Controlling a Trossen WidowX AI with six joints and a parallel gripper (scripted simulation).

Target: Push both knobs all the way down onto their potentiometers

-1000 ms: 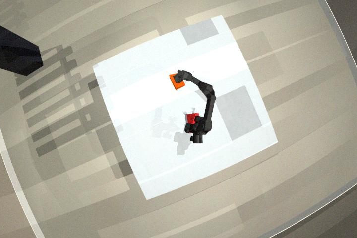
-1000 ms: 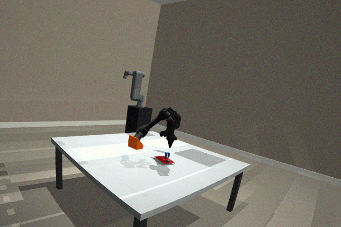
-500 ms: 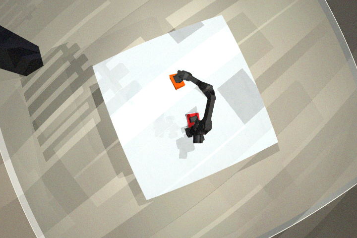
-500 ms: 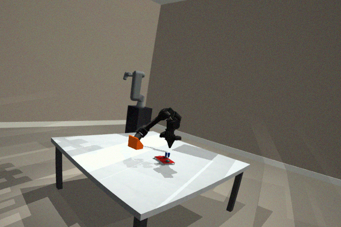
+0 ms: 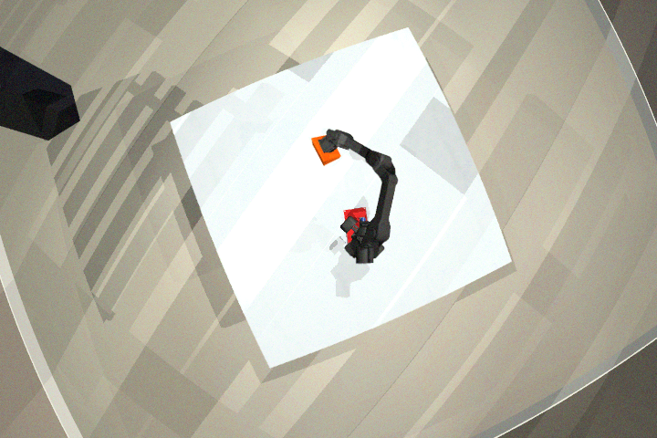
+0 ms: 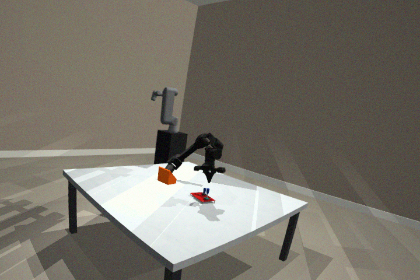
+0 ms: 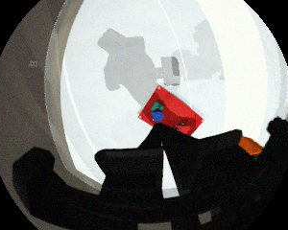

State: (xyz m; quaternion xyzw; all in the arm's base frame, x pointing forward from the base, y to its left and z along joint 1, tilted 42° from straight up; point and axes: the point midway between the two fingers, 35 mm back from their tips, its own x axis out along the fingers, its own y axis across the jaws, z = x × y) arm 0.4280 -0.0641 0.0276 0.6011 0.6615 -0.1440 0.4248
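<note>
The green potentiometer is 70 mm below my gripper tip.
</note>
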